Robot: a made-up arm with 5 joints. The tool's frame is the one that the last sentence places.
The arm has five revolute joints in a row. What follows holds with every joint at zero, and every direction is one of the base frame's.
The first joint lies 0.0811 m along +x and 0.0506 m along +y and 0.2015 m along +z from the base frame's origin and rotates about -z.
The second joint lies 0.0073 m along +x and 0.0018 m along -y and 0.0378 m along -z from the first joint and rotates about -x.
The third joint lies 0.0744 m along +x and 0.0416 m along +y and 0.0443 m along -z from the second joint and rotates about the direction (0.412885, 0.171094, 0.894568).
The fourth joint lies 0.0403 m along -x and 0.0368 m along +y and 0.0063 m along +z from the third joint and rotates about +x.
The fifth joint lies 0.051 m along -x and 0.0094 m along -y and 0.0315 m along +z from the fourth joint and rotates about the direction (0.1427, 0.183, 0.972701).
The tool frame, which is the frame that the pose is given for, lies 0.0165 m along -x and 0.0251 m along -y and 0.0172 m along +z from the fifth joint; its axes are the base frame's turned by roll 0, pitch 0 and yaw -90 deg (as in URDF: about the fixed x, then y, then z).
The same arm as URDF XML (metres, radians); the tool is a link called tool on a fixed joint. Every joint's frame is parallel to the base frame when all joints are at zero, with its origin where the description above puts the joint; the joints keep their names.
<robot name="arm">
<link name="base_link"/>
<link name="link1"/>
<link name="link2"/>
<link name="link3"/>
<link name="link4"/>
<link name="link5"/>
<link name="tool"/>
<joint name="joint 1" type="continuous"><parent link="base_link"/><child link="link1"/><origin xyz="0.0811 0.0506 0.2015" rpy="0 0 0"/><axis xyz="0 0 -1"/></joint>
<joint name="joint 2" type="continuous"><parent link="link1"/><child link="link2"/><origin xyz="0.0073 -0.0018 -0.0378" rpy="0 0 0"/><axis xyz="-1 0 0"/></joint>
<joint name="joint 3" type="continuous"><parent link="link2"/><child link="link3"/><origin xyz="0.0744 0.0416 -0.0443" rpy="0 0 0"/><axis xyz="0.412885 0.171094 0.894568"/></joint>
<joint name="joint 4" type="continuous"><parent link="link3"/><child link="link4"/><origin xyz="-0.0403 0.0368 0.0063" rpy="0 0 0"/><axis xyz="1 0 0"/></joint>
<joint name="joint 5" type="continuous"><parent link="link4"/><child link="link5"/><origin xyz="-0.051 -0.0094 0.0315" rpy="0 0 0"/><axis xyz="0.1427 0.183 0.972701"/></joint>
<joint name="tool_fixed" type="fixed"><parent link="link5"/><child link="tool"/><origin xyz="-0.0165 -0.0251 0.0172" rpy="0 0 -1.5708"/></joint>
</robot>

